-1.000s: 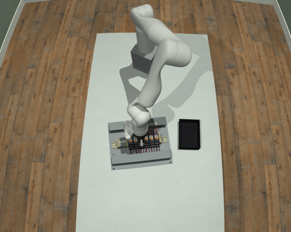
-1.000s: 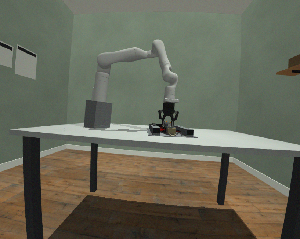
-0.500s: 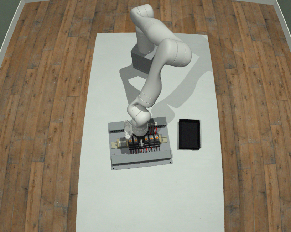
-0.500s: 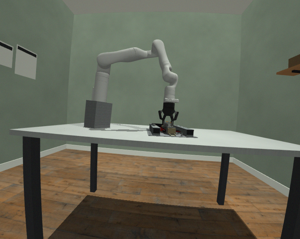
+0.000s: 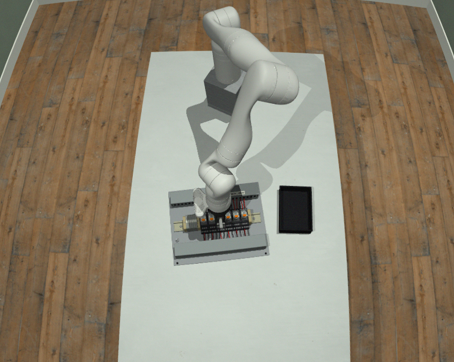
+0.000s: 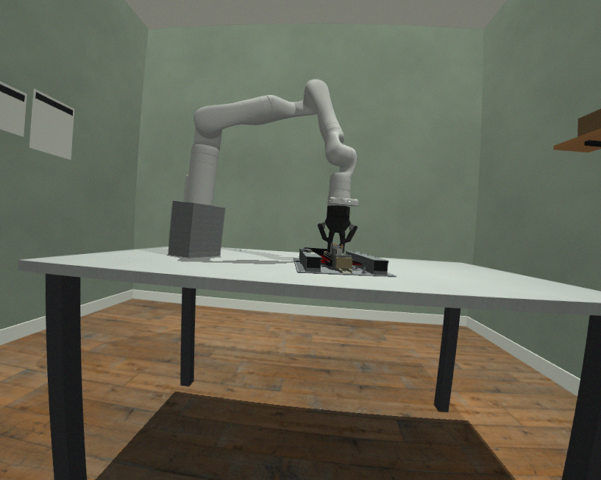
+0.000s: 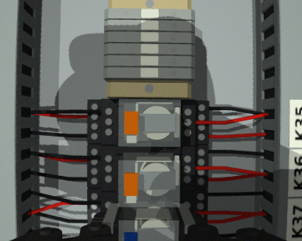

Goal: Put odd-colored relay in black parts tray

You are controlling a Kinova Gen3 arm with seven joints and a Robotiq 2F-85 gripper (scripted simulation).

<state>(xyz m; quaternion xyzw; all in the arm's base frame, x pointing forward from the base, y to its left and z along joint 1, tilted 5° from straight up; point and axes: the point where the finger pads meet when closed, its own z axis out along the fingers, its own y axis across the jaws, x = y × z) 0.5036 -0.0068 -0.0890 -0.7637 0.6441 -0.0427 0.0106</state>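
The blue-button relay lies 10 mm below my hand. Round my hand: black parts tray: 50 mm behind, 260 mm to the left, 40 mm below; then grey relay panel: 10 mm to the right, 30 mm below.
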